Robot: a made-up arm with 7 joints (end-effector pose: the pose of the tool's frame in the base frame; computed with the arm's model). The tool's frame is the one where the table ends. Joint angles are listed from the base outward.
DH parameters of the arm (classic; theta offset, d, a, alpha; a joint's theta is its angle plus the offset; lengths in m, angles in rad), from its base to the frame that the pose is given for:
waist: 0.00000 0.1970 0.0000 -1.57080
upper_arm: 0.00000 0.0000 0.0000 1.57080
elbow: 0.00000 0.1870 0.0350 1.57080
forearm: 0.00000 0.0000 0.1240 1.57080
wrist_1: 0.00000 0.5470 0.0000 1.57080
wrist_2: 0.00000 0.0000 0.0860 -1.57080
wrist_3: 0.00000 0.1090 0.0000 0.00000
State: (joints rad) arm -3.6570 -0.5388 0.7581 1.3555 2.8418 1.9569 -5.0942
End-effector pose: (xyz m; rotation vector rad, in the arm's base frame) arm -0.4389 -0.3064 0.6933 -0.1978 0.9447 -1.5290
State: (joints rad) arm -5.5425 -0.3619 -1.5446 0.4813 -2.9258 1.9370 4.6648
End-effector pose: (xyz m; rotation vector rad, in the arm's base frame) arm 0.4061 -0.3503 -0.0111 0.2274 1.1173 -2.2350
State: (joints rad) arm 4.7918 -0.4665 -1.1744 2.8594 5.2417 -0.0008 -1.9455
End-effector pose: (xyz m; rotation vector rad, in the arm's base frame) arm -0.0480 0.3048 1.0090 0.2126 -0.5237 -2.4012
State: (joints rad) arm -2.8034 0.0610 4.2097 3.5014 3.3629 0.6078 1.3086
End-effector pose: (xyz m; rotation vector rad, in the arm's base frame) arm -0.0984 -0.3261 0.9741 0.0350 -1.4242 2.6520
